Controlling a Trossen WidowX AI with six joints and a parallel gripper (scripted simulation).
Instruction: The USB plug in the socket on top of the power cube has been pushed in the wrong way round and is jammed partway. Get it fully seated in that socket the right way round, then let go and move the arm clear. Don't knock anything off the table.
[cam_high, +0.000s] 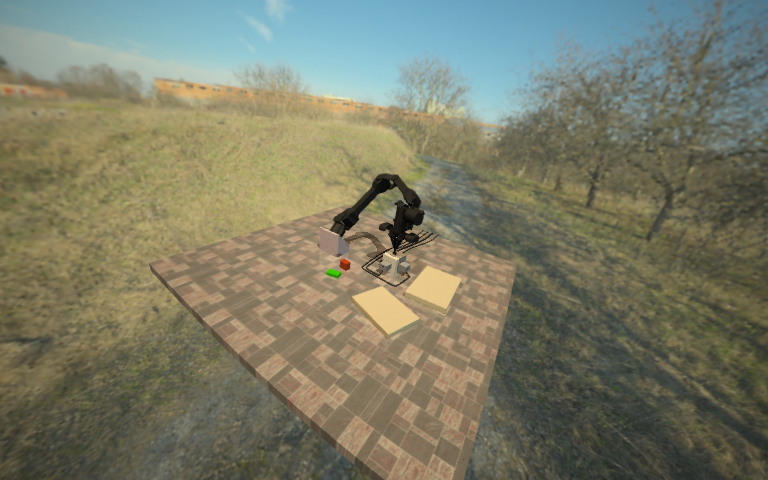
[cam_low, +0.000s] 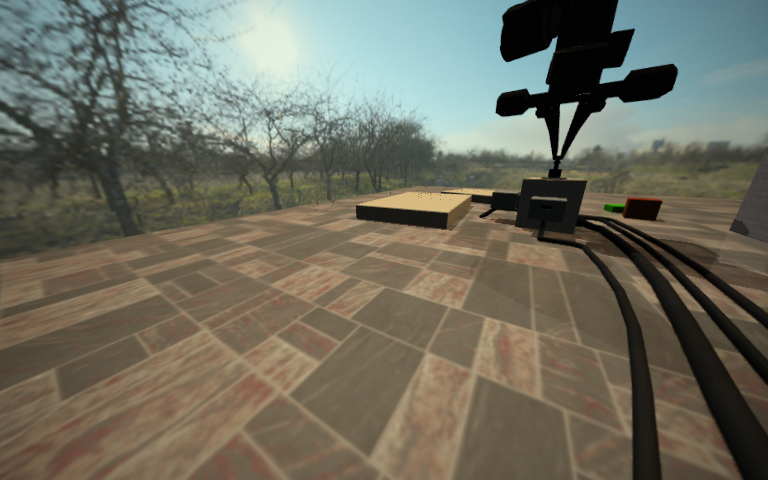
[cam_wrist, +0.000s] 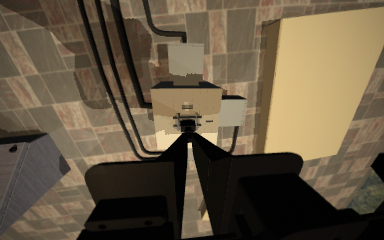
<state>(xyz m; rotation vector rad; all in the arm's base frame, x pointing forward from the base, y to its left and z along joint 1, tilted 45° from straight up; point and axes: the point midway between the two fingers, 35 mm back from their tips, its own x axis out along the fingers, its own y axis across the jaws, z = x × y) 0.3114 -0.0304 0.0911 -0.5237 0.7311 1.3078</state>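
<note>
Now: the USB plug 2 cm below my gripper tip. The rest, counted from my gripper tip: red block: 17 cm behind, 14 cm to the right, 9 cm below; then green block: 22 cm to the right, 18 cm behind, 10 cm below.
</note>
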